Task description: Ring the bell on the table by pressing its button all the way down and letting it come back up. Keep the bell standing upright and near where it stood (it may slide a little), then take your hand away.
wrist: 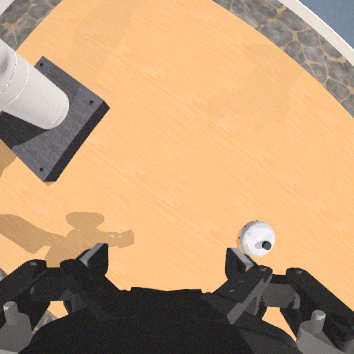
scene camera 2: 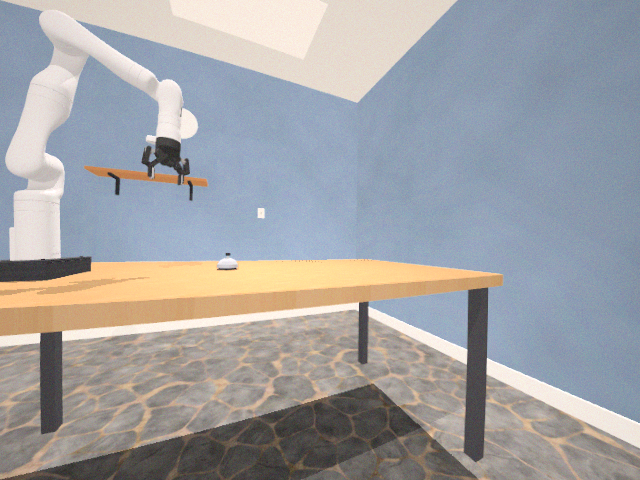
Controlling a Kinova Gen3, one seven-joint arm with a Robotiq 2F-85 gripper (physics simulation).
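Pixels of known places: gripper, fingertip midpoint: (wrist: 166,258) (scene camera 2: 166,182); arm's base, link origin: (wrist: 49,108) (scene camera 2: 38,259).
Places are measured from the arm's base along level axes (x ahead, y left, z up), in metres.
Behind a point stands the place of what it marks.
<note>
A white domed bell (scene camera 2: 227,264) {x 0.542, y -0.022, z -0.026 m} (wrist: 256,237) {x 0.526, y 0.018, z -0.006 m} with a small black button on top stands upright on the wooden table (scene camera 2: 310,279) {x 0.752, y -0.345, z -0.048 m} (wrist: 165,125) {x 0.228, y 0.112, z -0.048 m}. My gripper (scene camera 2: 165,179) {x 0.331, y -0.028, z 0.270 m} (wrist: 166,258) {x 0.331, y -0.028, z 0.270 m} is open and empty. It hangs high above the table, pointing down, and in the scene view it is to the left of the bell. In the wrist view the bell shows just beyond and outside the right fingertip. The gripper and the bell are well apart in height.
The arm's dark base plate (scene camera 2: 62,268) {x 0.088, y -0.075, z -0.023 m} (wrist: 80,125) {x 0.089, y 0.007, z 0.004 m} sits on the table to the left. A wooden shelf (scene camera 2: 108,171) on black brackets is on the blue wall behind the gripper, with a white round clock (scene camera 2: 190,124) above it.
</note>
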